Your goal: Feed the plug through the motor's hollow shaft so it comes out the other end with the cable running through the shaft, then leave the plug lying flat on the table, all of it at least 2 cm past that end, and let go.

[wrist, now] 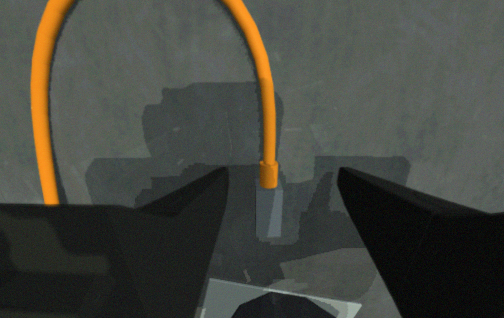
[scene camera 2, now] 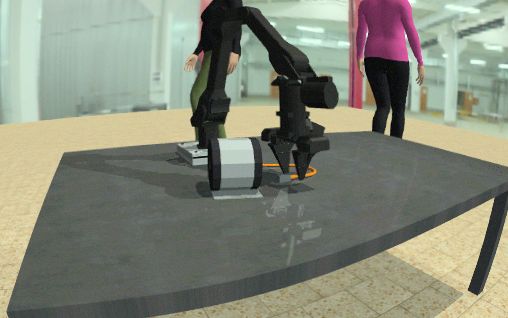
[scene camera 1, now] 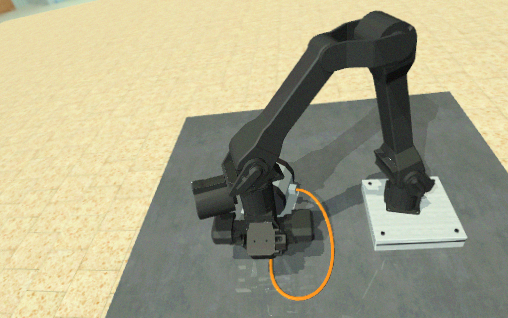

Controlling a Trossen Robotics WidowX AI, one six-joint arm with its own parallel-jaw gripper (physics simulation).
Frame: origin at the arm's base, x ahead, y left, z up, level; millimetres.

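Seen in the pictures: gripper, fingertip midpoint: (wrist: 282, 175) (scene camera 2: 293, 177); arm's base, link origin: (scene camera 1: 402, 201).
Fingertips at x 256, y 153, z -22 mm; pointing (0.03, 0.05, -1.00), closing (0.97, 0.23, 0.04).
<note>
Pixels of each thing's top centre, then the offset from my fingertips to it. "*": a spot on its surface instead. Level surfaces: height alone.
- small grey plug, top centre: (wrist: 268, 215) (scene camera 2: 283, 174) 6 mm up, 3 mm back, 22 mm right
- small pale block, top centre: (scene camera 2: 233, 139) (scene camera 1: 265, 170) 94 mm up, 27 mm ahead, 142 mm right
- pale motor, surface spot: (scene camera 2: 236, 165) * 54 mm up, 80 mm ahead, 147 mm right
- dark table, surface height: 8 mm down
The small grey plug (scene camera 2: 284, 178) (wrist: 268, 212) lies at the table beside the motor, its free end towards the motor and its orange collar away from it. The orange cable (scene camera 1: 330, 235) (scene camera 2: 314, 171) (wrist: 41, 100) loops round from the plug to a small pale block (scene camera 1: 293, 189) on the motor's side. The pale motor (scene camera 2: 236, 165) with dark end rings stands on its foot plate (scene camera 2: 237, 195) (wrist: 220, 295); the arm partly hides it in scene camera 1. The shaft opening cannot be made out. My gripper (scene camera 2: 295, 175) (wrist: 282, 175) is open, pointing down, its fingers low on either side of the plug and collar.
The robot's pale base plate (scene camera 1: 415, 230) (scene camera 2: 192, 152) stands on the dark table (scene camera 1: 200, 150) (scene camera 2: 150, 240), behind the motor in scene camera 2. The motor stands close to the gripper. Two people stand beyond the table.
</note>
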